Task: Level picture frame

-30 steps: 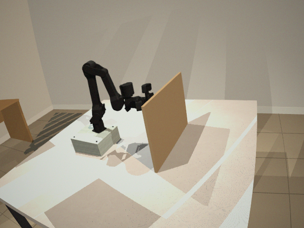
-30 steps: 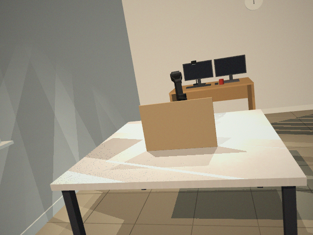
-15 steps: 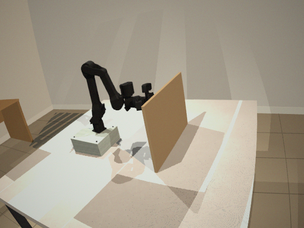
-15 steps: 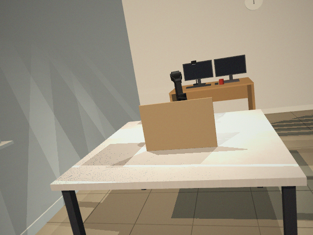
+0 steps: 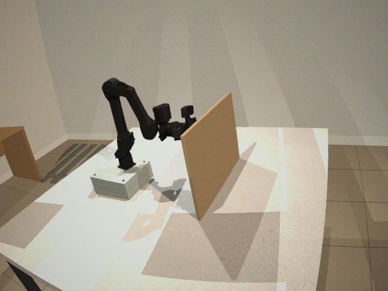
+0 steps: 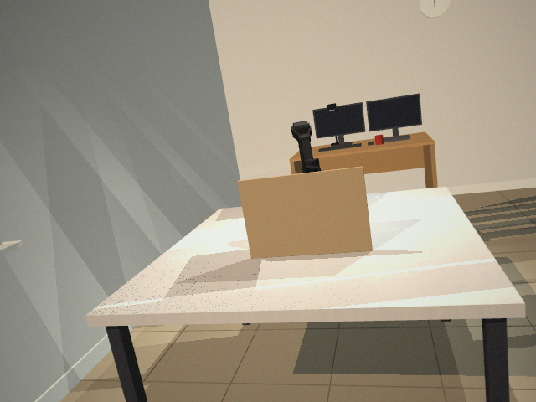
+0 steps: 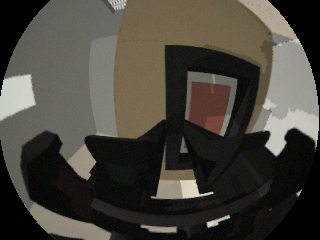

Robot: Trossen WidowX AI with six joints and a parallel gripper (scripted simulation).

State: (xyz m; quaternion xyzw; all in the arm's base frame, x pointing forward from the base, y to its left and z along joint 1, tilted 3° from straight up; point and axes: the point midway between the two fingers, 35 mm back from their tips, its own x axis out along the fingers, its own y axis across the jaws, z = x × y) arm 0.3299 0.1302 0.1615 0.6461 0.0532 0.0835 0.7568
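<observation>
The picture frame is 50 mm below my gripper tip, 10 mm to the right of it and 10 mm ahead of it. Also, from my gripper tip: tan wall panel 70 mm below, 30 mm ahead, 20 mm to the right.
</observation>
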